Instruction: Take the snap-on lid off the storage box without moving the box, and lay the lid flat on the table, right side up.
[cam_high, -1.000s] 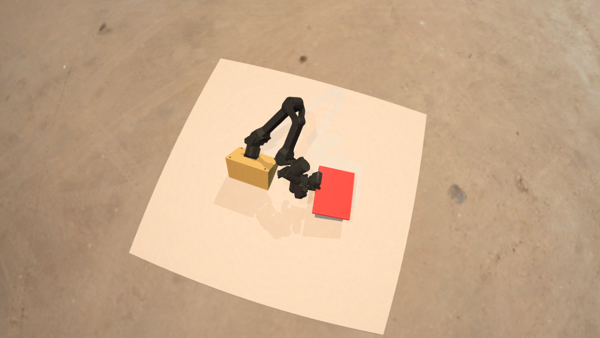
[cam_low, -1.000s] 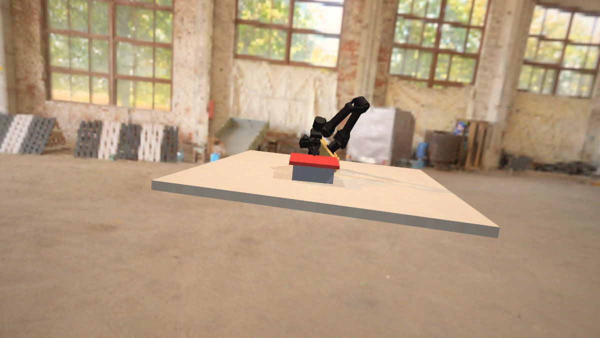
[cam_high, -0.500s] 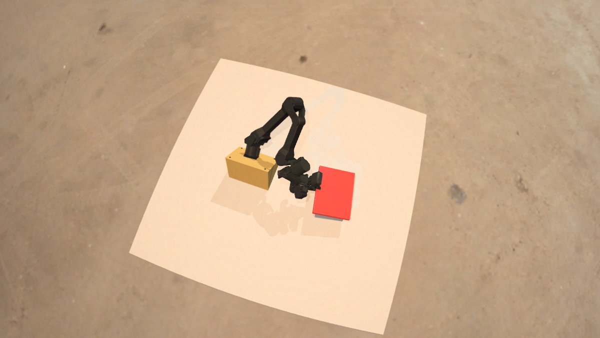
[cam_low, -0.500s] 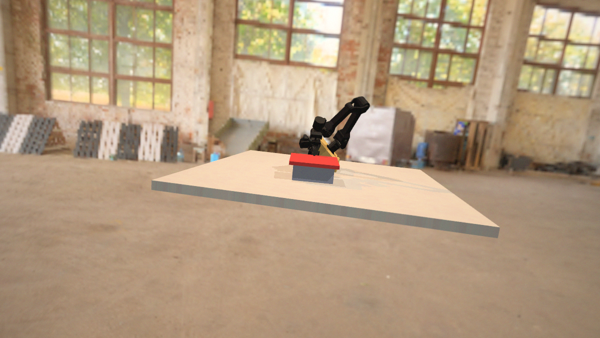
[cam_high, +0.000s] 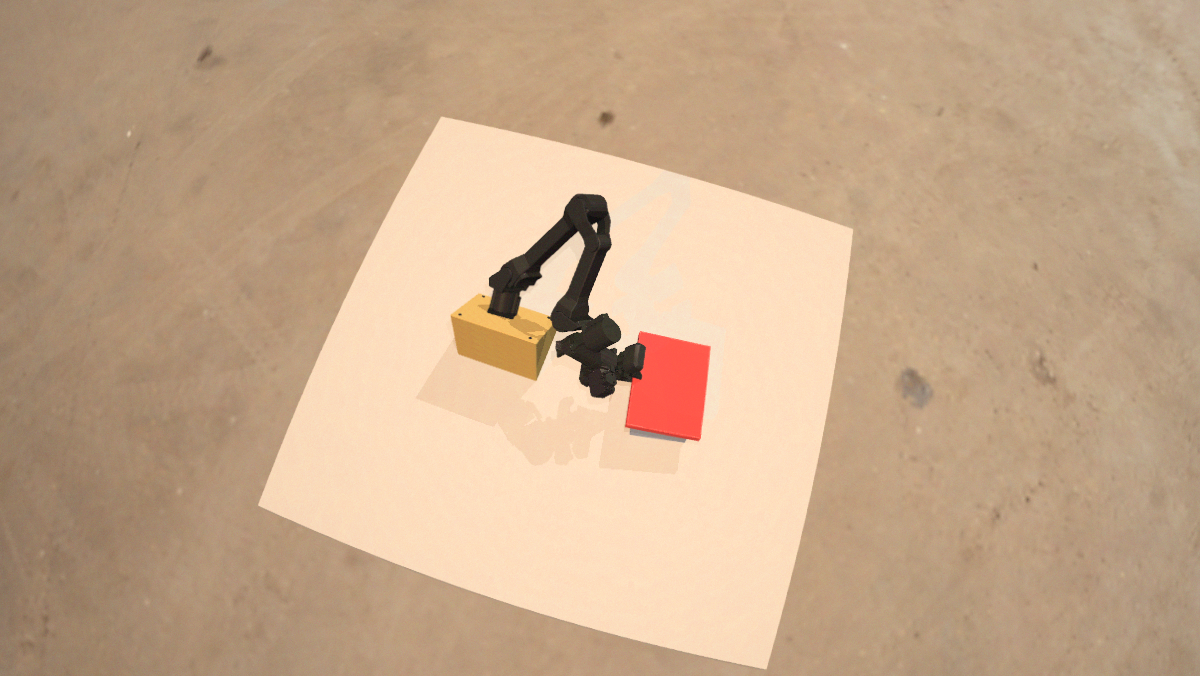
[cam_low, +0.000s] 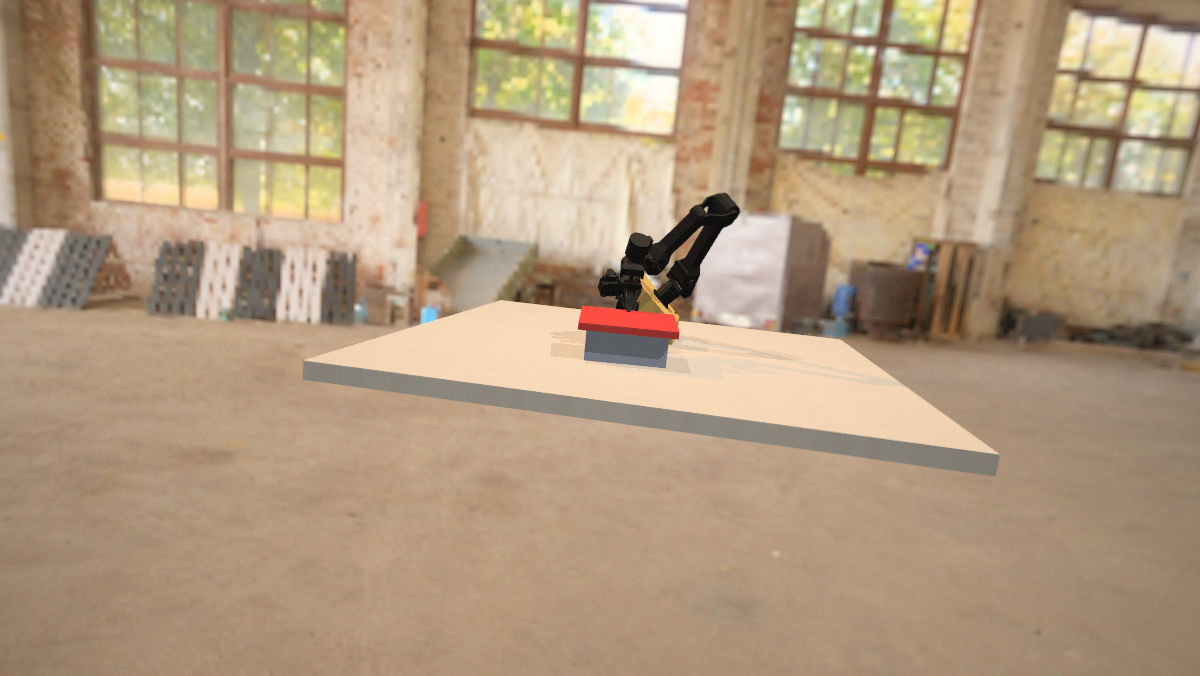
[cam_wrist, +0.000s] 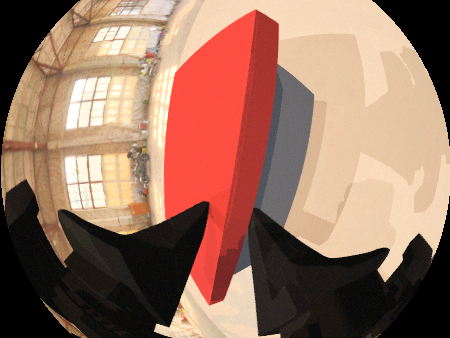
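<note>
The red lid lies 80 mm ahead of my gripper tip. Round my gripper tip: grey storage box (70 mm ahead, 50 mm below).
</note>
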